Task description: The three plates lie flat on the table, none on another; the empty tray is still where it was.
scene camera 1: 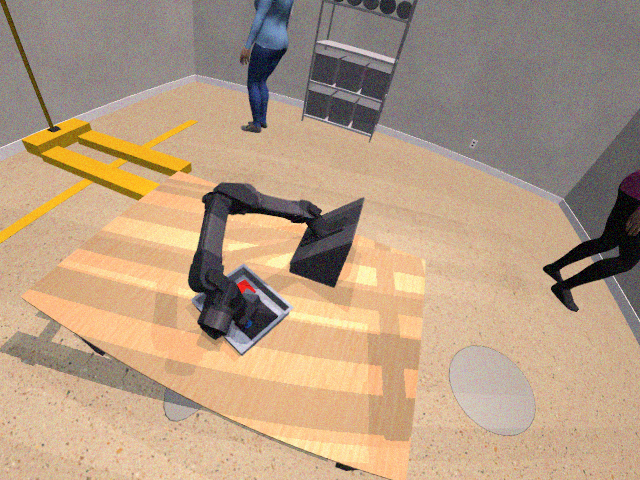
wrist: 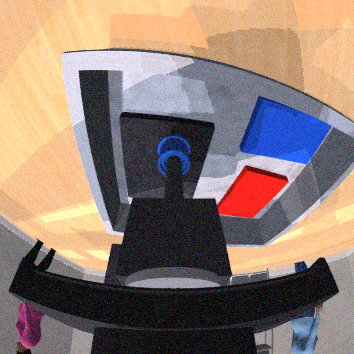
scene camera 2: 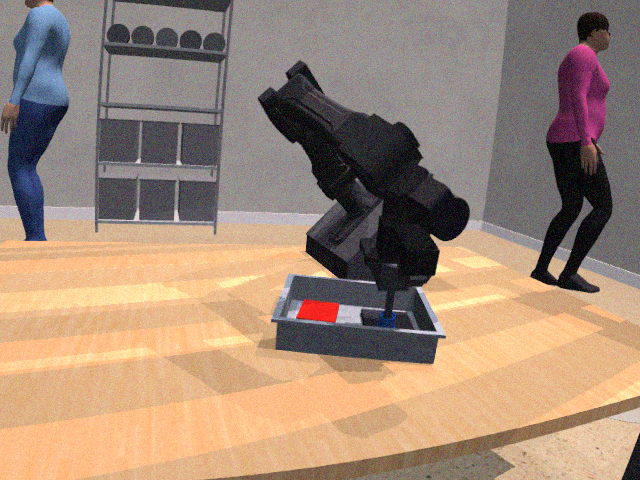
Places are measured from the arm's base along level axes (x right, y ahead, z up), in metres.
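Pixels of known places: hand, its tool point: (scene camera 1: 247,323) (wrist: 173,148); arm's base, origin of its link: (scene camera 1: 324,233) (scene camera 2: 363,210).
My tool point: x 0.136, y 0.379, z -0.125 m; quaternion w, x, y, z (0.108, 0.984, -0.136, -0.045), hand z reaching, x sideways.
Observation:
For each thing: its top centre in the pictures, then the offset to it from my tool point. Level surfaces: height alone.
- grey tray, centre of its top: (wrist: 220,201) (scene camera 2: 357,300) (scene camera 1: 242,303) dx +0.035, dy -0.042, dz +0.034 m
- wooden table, height of its surface: dz -0.016 m
- black plate, centre of its top: (wrist: 161,169) (scene camera 2: 388,323) (scene camera 1: 256,319) dx -0.021, dy -0.027, dz -0.003 m
- red plate, centre of its top: (wrist: 249,198) (scene camera 2: 318,310) (scene camera 1: 239,291) dx +0.073, dy -0.103, dz -0.004 m
- blue plate, centre of its top: (wrist: 289,136) dx +0.111, dy -0.009, dz -0.003 m
A grey tray (scene camera 1: 240,343) (scene camera 2: 356,343) (wrist: 91,60) stands on the wooden table (scene camera 1: 310,382) (scene camera 2: 154,361). Three flat plates lie side by side inside it. A black plate (wrist: 147,140) (scene camera 2: 370,316) lies at one end. A red plate (scene camera 1: 244,286) (scene camera 2: 317,310) (wrist: 251,191) and a blue plate (wrist: 284,131) lie at the other end. The blue plate is hidden in scene camera 2. My suction cup (wrist: 173,156) (scene camera 2: 387,319) is down inside the tray and presses on the middle of the black plate.
The arm's dark wedge-shaped base block (scene camera 1: 325,248) (scene camera 2: 335,242) stands just behind the tray. Off the table, a shelf rack (scene camera 1: 310,77) (scene camera 2: 101,154) stands at the wall, a yellow frame (scene camera 1: 103,154) lies on the floor, and two people (scene camera 1: 263,56) (scene camera 2: 576,154) stand around.

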